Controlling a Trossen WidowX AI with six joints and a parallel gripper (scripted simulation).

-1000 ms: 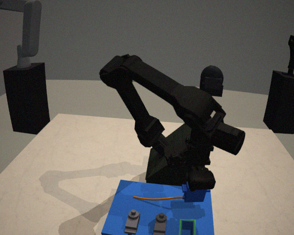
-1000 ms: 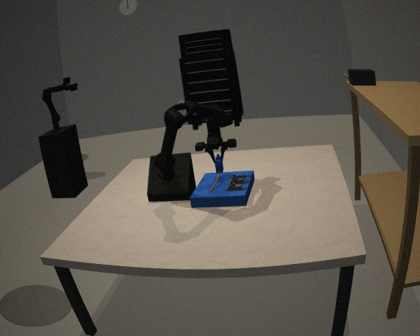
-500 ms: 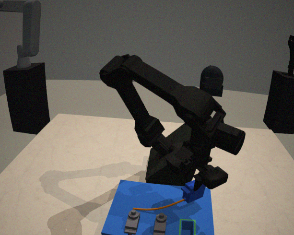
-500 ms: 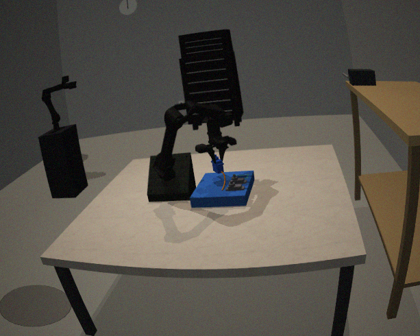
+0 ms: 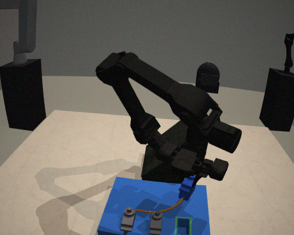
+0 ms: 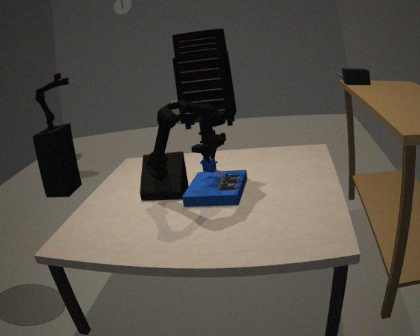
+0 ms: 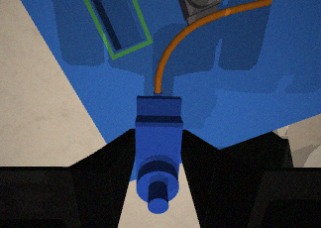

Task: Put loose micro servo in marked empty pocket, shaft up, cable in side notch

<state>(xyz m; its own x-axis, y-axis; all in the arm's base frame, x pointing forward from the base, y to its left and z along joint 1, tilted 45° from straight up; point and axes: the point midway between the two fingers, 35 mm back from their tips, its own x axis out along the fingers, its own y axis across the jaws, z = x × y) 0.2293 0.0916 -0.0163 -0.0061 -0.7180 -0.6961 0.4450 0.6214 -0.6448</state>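
Now: gripper tip 2 cm past the deck, 7 cm to the left of it and 10 cm above it.
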